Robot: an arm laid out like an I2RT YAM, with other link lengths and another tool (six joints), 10 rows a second.
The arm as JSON. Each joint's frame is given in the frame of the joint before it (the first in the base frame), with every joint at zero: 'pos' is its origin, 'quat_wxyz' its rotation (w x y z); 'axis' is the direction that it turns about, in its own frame. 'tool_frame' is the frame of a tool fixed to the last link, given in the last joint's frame.
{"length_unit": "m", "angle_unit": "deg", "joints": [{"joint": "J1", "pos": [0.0, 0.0, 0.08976], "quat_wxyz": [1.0, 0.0, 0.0, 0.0], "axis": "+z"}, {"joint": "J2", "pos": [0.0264, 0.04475, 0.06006], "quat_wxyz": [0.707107, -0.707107, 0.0, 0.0], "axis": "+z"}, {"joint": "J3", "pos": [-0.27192, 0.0, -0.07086], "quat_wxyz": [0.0, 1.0, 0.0, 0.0], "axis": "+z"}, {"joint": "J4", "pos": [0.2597, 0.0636, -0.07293], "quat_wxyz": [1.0, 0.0, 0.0, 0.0], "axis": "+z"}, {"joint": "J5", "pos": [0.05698, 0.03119, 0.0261], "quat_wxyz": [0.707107, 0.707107, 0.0, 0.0], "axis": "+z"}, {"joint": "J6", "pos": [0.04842, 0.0, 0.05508], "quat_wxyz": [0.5, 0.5, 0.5, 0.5], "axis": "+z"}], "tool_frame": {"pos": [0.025, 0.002, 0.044], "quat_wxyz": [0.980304, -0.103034, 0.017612, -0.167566]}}
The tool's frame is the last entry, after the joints.
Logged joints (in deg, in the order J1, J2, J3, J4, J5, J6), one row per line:
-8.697 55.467 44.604 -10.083 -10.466 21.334
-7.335 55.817 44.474 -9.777 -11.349 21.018
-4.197 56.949 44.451 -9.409 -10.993 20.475
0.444 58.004 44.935 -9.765 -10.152 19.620
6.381 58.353 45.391 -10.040 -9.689 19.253
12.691 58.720 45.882 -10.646 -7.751 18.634
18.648 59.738 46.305 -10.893 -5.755 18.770
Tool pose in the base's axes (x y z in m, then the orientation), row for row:
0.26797 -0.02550 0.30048 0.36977 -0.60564 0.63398 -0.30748
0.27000 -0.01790 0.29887 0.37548 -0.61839 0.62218 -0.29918
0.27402 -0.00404 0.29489 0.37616 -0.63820 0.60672 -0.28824
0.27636 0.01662 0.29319 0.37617 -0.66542 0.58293 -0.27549
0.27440 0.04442 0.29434 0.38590 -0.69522 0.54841 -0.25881
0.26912 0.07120 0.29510 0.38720 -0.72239 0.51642 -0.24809
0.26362 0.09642 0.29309 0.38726 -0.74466 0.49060 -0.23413
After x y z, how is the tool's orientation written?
As a quaternion, w x y z.
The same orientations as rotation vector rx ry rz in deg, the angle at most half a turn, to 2 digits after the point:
-89.04 93.21 -45.20
-90.67 91.22 -43.87
-93.54 88.93 -42.25
-97.53 85.44 -40.38
-101.43 80.01 -37.76
-105.33 75.30 -36.17
-108.58 71.53 -34.14

